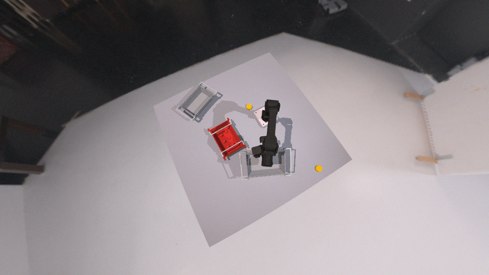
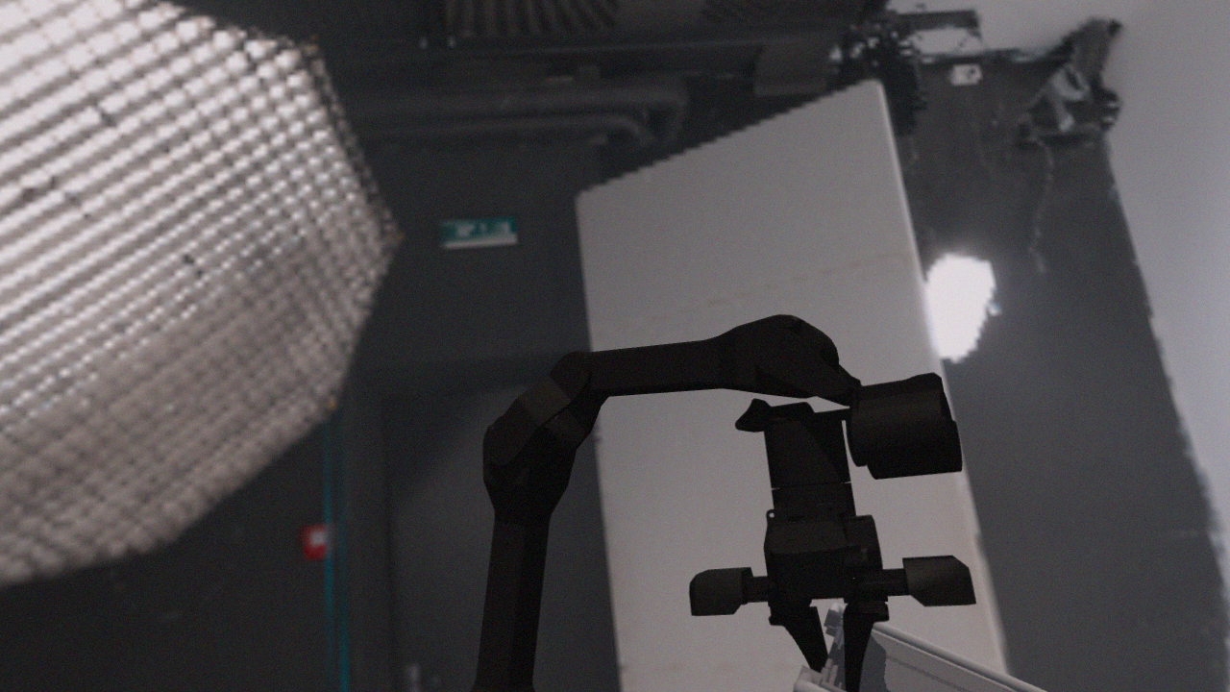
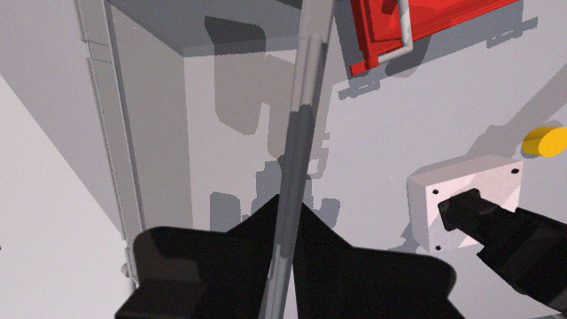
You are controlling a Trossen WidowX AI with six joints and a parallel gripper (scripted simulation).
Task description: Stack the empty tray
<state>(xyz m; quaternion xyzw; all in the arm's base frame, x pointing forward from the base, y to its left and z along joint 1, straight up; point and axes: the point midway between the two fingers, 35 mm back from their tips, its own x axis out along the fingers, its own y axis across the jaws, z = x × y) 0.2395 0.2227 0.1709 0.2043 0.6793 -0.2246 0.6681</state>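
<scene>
Right now the grey tray is 5 cm ahead of my gripper tip and 6 cm to the left of it.
</scene>
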